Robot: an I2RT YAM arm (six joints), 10 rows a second.
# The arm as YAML. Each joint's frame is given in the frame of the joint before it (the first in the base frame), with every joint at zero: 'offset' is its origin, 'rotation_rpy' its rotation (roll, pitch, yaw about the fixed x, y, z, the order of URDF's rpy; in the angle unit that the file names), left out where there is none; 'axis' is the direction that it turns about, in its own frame. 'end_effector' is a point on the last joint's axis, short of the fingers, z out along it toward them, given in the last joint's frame.
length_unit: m
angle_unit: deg
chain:
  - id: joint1
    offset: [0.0, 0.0, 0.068]
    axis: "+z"
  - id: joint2
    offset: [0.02, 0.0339, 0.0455]
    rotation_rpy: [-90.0, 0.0, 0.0]
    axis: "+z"
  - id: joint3
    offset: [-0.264, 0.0, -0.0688]
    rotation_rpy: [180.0, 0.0, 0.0]
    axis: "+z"
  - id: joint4
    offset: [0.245, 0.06, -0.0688]
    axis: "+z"
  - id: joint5
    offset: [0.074, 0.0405, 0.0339]
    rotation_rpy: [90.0, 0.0, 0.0]
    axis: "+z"
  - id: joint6
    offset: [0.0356, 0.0, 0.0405]
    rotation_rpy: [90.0, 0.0, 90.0]
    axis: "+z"
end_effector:
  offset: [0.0, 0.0, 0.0]
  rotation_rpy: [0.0, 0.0, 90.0]
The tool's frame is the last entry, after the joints.
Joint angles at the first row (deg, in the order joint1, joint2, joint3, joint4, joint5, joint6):
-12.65 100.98 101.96 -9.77 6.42 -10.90
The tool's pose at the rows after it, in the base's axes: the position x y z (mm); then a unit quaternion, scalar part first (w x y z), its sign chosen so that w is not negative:
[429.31 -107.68 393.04 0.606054 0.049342 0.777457 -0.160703]
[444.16 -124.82 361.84 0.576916 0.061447 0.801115 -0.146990]
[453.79 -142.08 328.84 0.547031 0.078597 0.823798 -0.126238]
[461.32 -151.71 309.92 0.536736 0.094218 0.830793 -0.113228]
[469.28 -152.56 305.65 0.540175 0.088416 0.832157 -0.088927]
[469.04 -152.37 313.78 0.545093 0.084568 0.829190 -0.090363]
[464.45 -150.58 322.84 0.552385 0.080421 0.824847 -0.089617]
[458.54 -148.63 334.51 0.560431 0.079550 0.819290 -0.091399]
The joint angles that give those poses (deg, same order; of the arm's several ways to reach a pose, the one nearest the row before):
-13.71 104.93 102.12 -9.58 4.67 -10.20
-15.46 109.06 102.30 -10.19 3.08 -8.97
-17.31 112.67 101.69 -10.72 1.06 -7.12
-18.19 115.31 101.86 -10.02 0.18 -5.37
-18.19 117.24 103.79 -10.19 -2.55 -4.40
-18.19 117.07 105.11 -10.98 -2.72 -4.74
-18.19 115.76 104.86 -11.07 -3.16 -4.92
-18.19 114.18 104.77 -11.42 -3.16 -4.92

